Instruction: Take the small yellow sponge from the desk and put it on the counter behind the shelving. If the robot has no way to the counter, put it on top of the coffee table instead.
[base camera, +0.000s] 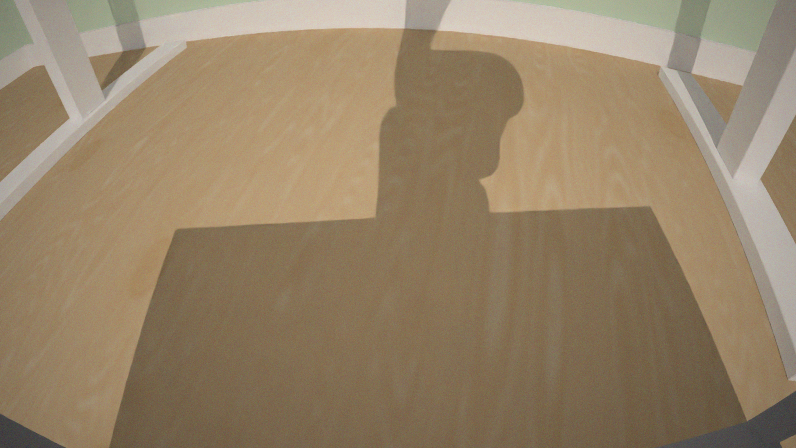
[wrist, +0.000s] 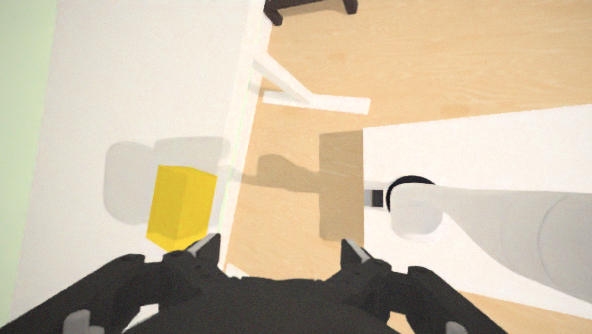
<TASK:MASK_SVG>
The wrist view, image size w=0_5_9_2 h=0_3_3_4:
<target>my gripper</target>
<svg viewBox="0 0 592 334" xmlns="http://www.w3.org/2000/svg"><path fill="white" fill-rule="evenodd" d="M0 328L0 334L401 334L387 325L391 311L406 315L406 321L414 334L508 334L434 271L423 266L408 266L407 274L392 271L390 263L374 258L366 249L359 247L352 239L342 239L341 270L325 281L303 278L275 280L253 276L242 276L241 279L237 276L228 277L217 267L220 259L221 233L209 233L204 238L193 242L184 250L168 252L162 256L162 261L145 263L145 255L126 254L117 257ZM158 304L158 313L140 321L123 332L140 312L141 306Z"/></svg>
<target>yellow sponge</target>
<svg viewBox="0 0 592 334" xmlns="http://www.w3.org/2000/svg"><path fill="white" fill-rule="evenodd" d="M159 165L146 238L167 252L184 250L193 242L204 238L207 234L218 176L191 167Z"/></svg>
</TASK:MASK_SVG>
